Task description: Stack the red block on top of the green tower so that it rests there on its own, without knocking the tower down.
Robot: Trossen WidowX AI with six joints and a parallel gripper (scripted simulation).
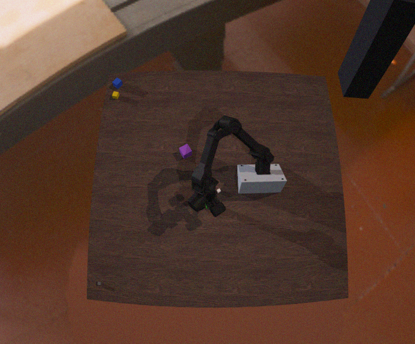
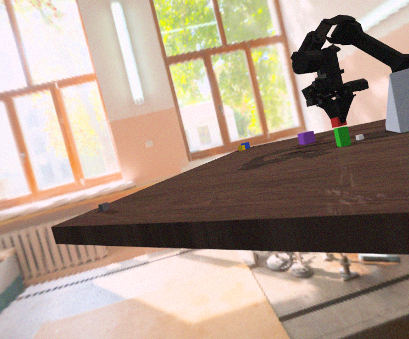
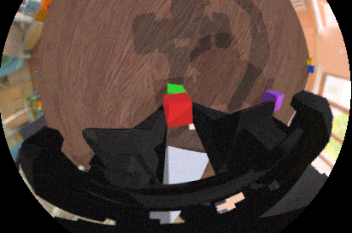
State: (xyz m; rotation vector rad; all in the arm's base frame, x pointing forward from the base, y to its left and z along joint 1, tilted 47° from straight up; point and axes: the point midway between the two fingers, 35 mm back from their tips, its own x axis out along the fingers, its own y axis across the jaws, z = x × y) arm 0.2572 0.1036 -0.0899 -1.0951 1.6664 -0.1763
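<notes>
The red block is 10 mm above my gripper tip. The rest, counted from my gripper tip: purple block 270 mm to the right, 110 mm ahead, 40 mm below; yellow block 620 mm to the right, 520 mm ahead, 50 mm below; small white block 70 mm to the right, 60 mm below, 50 mm behind.
</notes>
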